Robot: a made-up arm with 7 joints. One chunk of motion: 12 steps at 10 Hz.
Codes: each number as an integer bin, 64 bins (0 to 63) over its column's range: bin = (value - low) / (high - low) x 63, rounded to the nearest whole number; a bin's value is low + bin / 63 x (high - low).
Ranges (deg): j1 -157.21..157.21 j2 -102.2..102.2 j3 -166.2..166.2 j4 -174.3..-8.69 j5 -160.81..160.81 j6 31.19..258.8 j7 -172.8..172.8
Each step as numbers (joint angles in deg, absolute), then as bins.
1 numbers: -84.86 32.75 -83.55 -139.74 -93.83 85.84 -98.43
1 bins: 14 42 16 13 13 15 14
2 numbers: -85.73 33.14 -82.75 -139.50 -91.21 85.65 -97.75
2 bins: 14 42 16 13 14 15 14
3 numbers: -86.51 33.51 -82.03 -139.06 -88.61 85.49 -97.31
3 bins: 14 42 16 13 14 15 14
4 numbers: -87.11 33.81 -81.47 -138.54 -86.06 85.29 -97.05
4 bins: 14 42 16 14 15 15 14
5 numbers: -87.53 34.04 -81.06 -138.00 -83.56 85.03 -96.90
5 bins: 14 42 16 14 15 15 14
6 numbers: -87.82 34.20 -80.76 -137.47 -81.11 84.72 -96.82
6 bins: 14 42 16 14 16 15 14
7 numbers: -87.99 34.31 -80.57 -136.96 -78.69 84.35 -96.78
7 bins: 14 42 16 14 16 15 14
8 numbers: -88.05 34.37 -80.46 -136.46 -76.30 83.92 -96.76
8 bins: 14 42 16 14 17 15 14
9 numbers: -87.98 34.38 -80.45 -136.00 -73.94 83.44 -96.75
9 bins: 14 42 16 15 17 14 14
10 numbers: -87.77 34.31 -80.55 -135.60 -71.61 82.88 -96.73
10 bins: 14 42 16 15 17 14 14
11 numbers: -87.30 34.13 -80.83 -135.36 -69.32 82.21 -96.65
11 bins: 14 42 16 15 18 14 14
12 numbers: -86.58 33.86 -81.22 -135.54 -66.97 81.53 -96.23
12 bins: 14 42 16 15 18 14 14
